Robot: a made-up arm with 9 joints.
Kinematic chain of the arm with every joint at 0, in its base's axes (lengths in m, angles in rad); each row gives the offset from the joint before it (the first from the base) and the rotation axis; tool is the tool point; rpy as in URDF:
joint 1: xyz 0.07 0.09 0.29 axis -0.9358 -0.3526 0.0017
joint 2: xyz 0.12 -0.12 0 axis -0.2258 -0.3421 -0.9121
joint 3: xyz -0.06 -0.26 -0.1 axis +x
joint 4: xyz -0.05 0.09 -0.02 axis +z
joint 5: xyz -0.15 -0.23 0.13 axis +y
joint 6: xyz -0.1 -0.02 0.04 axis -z
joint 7: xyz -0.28 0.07 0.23 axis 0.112 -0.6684 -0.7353
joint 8: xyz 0 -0.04 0.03 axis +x
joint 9: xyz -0.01 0 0.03 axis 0.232 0.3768 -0.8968
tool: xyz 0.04 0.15 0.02 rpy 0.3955 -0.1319 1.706
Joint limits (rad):
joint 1: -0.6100..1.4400
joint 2: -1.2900..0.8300
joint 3: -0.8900..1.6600
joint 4: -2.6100..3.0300
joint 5: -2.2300..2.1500
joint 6: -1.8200..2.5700
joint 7: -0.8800..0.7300
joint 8: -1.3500..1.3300
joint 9: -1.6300..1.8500
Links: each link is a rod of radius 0.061 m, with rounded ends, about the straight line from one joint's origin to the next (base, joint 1, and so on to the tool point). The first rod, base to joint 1, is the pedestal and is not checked.
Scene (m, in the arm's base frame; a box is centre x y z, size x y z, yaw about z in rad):
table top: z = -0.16
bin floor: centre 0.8 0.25 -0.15 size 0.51 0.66 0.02 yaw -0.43
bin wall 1: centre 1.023 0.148 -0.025 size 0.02 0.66 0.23 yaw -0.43
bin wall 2: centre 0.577 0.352 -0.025 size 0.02 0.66 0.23 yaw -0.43
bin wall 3: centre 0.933 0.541 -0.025 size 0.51 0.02 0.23 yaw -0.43
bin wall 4: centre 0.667 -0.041 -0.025 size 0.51 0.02 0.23 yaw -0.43
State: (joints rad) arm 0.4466 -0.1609 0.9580 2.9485 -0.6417 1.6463 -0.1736 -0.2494 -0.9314
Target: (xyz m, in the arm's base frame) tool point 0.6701 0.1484 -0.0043
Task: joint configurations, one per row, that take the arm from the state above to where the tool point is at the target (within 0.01 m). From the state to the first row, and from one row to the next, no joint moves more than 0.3 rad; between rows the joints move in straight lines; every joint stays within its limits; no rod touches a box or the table.
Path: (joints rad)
1: 0.3058 -0.4432 0.7734 2.9689 -0.6130 1.5238 -0.3502 -0.1481 -1.1060
2: 0.1651 -0.7254 0.5888 2.9893 -0.5842 1.4013 -0.5268 -0.0469 -1.2807
3: 0.0243 -1.0077 0.4042 3.0096 -0.5555 1.2788 -0.7034 0.0544 -1.4554
4: -0.1164 -1.2900 0.2197 3.0300 -0.5267 1.1563 -0.8800 0.1557 -1.6300
5: -0.0481 -1.1834 0.4538 3.0300 -0.6305 1.0001 -0.7335 -0.0094 -1.5096
6: 0.0202 -1.0768 0.6880 3.0300 -0.7343 0.8438 -0.5869 -0.1744 -1.3892
7: 0.0886 -0.9702 0.9222 3.0300 -0.8380 0.6875 -0.4404 -0.3395 -1.2688

